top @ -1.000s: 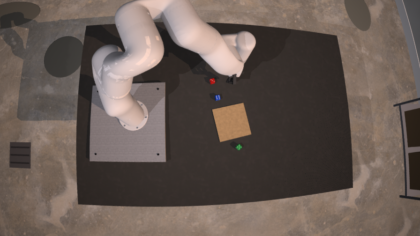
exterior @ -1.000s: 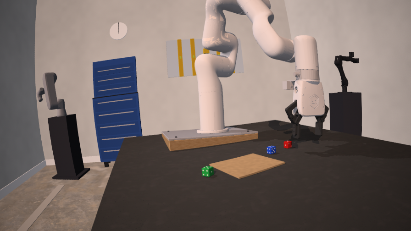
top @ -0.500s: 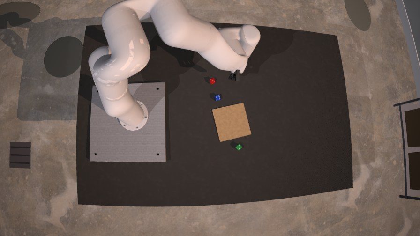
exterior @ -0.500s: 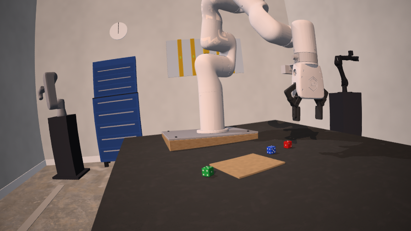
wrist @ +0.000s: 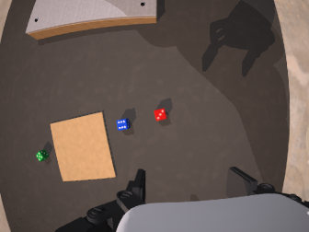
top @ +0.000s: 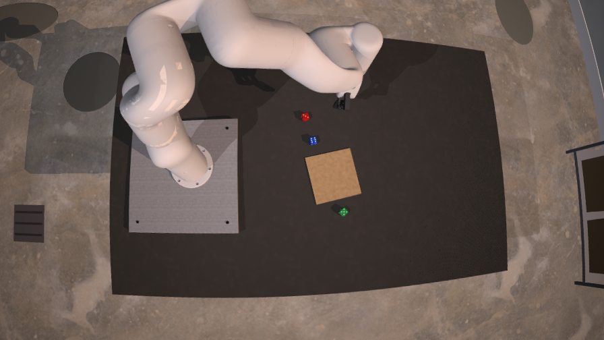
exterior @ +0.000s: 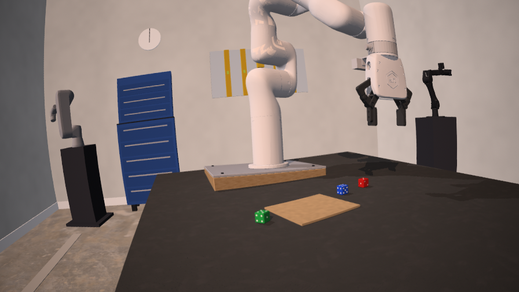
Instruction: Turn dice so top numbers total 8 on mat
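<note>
My hand is 15 cm above the red die, 6 cm past it and 4 cm to the left of it. From my hand the other things lie so: tan mat (20 cm to the right, 16 cm below, 5 cm ahead); green die (31 cm to the right, 15 cm below, 9 cm ahead); blue die (15 cm below, 11 cm to the right, 3 cm behind).
</note>
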